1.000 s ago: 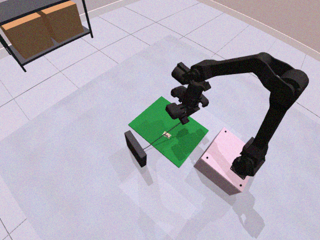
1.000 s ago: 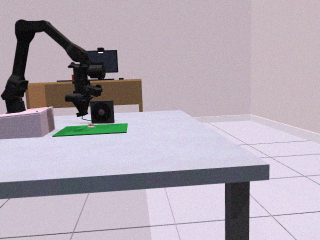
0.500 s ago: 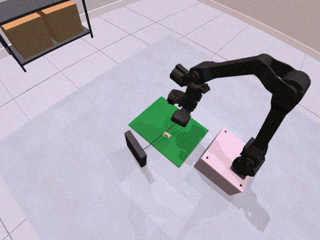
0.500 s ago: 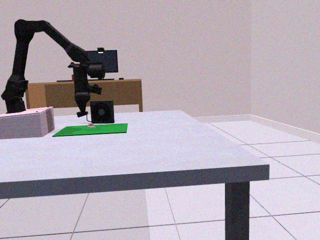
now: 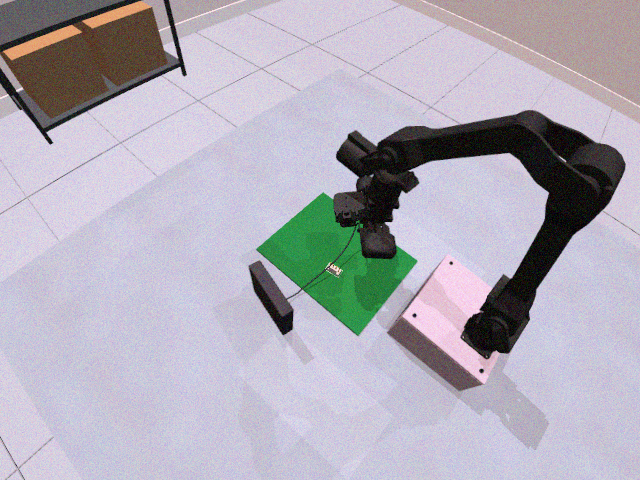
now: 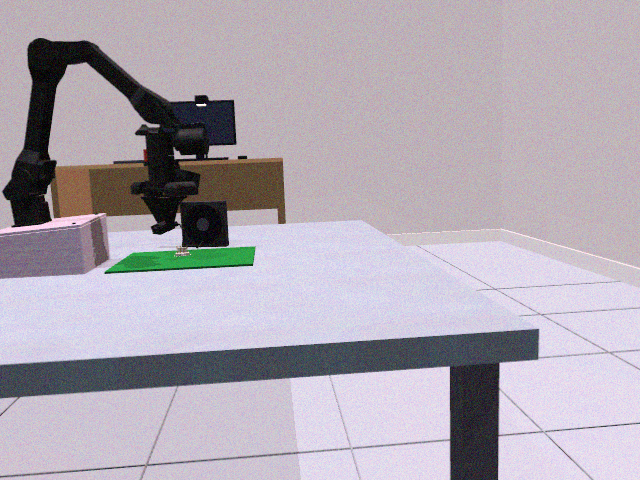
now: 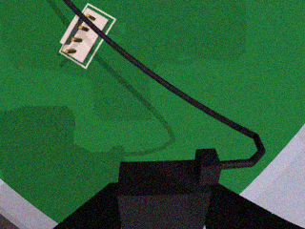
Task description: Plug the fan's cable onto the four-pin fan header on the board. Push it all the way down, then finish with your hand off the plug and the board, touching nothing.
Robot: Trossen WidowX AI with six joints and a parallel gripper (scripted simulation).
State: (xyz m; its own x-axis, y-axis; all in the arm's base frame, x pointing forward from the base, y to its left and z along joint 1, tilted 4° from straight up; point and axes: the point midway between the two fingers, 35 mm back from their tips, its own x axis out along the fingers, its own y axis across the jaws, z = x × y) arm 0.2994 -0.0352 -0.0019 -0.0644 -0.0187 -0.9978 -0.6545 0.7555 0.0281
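The green board lies 90 mm below my gripper tip, 40 mm to the left of it and 40 mm ahead of it. The rest, counted from my gripper tip: black fan: 220 mm to the left, 50 mm ahead, 20 mm below; black plug: 10 mm to the right, 10 mm behind.
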